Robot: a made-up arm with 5 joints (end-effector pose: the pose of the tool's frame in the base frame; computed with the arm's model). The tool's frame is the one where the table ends. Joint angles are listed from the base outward.
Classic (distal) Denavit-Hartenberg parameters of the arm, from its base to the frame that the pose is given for. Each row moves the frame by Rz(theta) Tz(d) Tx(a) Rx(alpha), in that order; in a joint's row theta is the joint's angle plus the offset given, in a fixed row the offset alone. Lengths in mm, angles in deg.
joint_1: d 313, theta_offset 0, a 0, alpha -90
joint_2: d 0, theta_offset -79.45, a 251.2, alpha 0
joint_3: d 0, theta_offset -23.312, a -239.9, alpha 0
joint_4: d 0, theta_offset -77.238, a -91, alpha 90
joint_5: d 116, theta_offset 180, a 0, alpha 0
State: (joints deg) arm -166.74 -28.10 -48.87 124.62 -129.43
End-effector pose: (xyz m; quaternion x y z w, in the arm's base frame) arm -0.1360 -0.0320 0.4060 -0.8667 0.2926 -0.3429 0.2135
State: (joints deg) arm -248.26 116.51 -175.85 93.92 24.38
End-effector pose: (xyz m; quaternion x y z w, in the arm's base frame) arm -0.1622 0.4067 -0.0593 0.6905 0.6594 -0.1110 0.2757
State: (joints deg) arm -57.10 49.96 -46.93 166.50 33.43
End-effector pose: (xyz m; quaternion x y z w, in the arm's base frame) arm 0.0807 -0.1248 0.2977 -0.0642 0.0648 0.9747 0.2042
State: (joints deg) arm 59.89 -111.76 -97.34 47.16 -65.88
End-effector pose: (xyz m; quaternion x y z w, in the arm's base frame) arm -0.2293 -0.3954 0.5813 0.0715 0.1397 0.9863 0.0516
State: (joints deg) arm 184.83 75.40 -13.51 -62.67 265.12
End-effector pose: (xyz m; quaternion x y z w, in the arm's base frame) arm -0.1612 -0.0136 0.0590 0.7644 -0.6447 -0.0048 0.0048
